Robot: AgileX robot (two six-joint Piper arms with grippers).
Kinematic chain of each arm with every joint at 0, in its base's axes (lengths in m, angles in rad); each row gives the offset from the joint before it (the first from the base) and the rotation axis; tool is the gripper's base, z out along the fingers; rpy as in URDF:
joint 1: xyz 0 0 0.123 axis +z
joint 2: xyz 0 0 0 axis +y
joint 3: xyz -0.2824 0 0.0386 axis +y
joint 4: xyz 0.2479 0 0.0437 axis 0.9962 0 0.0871
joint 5: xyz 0 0 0 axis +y
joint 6: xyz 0.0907 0 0.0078 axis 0.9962 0 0.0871
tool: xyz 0 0 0 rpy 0 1.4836 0
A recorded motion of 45 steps. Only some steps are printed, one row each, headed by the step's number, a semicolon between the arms.
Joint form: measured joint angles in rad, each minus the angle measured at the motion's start. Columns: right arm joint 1, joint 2, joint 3, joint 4, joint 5, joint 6; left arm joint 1, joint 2, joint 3, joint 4, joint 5, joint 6.
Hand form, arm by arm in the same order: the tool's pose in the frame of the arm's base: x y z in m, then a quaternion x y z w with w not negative. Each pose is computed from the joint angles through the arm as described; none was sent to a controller.
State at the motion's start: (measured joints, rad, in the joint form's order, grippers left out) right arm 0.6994 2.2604 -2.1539 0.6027 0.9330 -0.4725; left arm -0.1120 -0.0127 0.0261 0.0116 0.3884 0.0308
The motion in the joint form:
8: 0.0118 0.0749 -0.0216 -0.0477 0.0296 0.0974; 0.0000 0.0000 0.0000 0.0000 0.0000 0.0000
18: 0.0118 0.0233 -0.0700 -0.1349 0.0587 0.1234; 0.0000 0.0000 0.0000 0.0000 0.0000 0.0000
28: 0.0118 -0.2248 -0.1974 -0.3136 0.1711 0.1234; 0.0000 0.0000 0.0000 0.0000 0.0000 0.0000
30: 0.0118 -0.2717 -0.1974 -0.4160 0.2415 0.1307; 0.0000 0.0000 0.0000 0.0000 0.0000 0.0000
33: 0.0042 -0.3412 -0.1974 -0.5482 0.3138 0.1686; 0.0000 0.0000 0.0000 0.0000 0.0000 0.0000
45: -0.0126 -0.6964 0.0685 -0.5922 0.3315 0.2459; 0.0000 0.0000 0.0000 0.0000 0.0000 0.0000
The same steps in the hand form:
8: 0.3699 0.3707 0.2366 -0.40105 0.84126 0.29716 0.20771; 0.0518 -0.0054 0.1701 0.06077 0.80685 -0.01892 0.58731
18: 0.3681 0.3626 0.2735 -0.41499 0.83287 0.27167 0.24559; 0.0518 -0.0054 0.1701 0.06077 0.80685 -0.01892 0.58731
28: 0.3268 0.3122 0.4209 -0.44987 0.77662 0.21667 0.38410; 0.0518 -0.0054 0.1701 0.06077 0.80685 -0.01892 0.58731
30: 0.3183 0.2948 0.4351 -0.45837 0.78367 0.16666 0.38469; 0.0518 -0.0054 0.1701 0.06077 0.80685 -0.01892 0.58731
33: 0.3076 0.2671 0.4582 -0.44260 0.79750 0.10779 0.39559; 0.0518 -0.0054 0.1701 0.06077 0.80685 -0.01892 0.58731
45: 0.2329 0.1922 0.5114 -0.39635 0.80487 0.10578 0.42883; 0.0518 -0.0054 0.1701 0.06077 0.80685 -0.01892 0.58731

